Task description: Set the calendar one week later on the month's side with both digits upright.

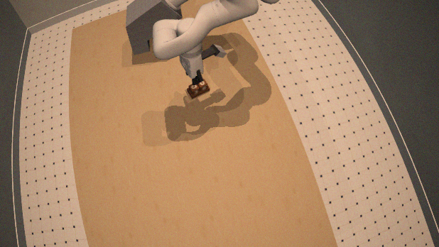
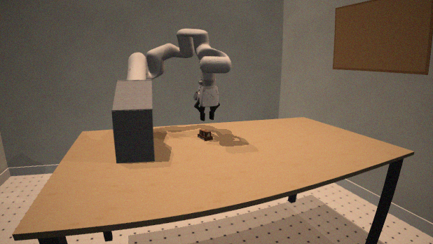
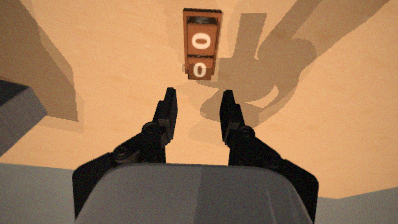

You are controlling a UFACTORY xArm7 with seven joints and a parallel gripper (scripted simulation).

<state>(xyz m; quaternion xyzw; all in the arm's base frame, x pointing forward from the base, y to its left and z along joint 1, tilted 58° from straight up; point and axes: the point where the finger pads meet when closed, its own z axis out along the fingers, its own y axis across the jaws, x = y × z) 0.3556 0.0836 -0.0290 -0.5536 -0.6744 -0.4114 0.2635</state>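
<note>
The brown tray lies 10 mm behind my hand, 20 mm to the left of it and 110 mm below it.
</note>
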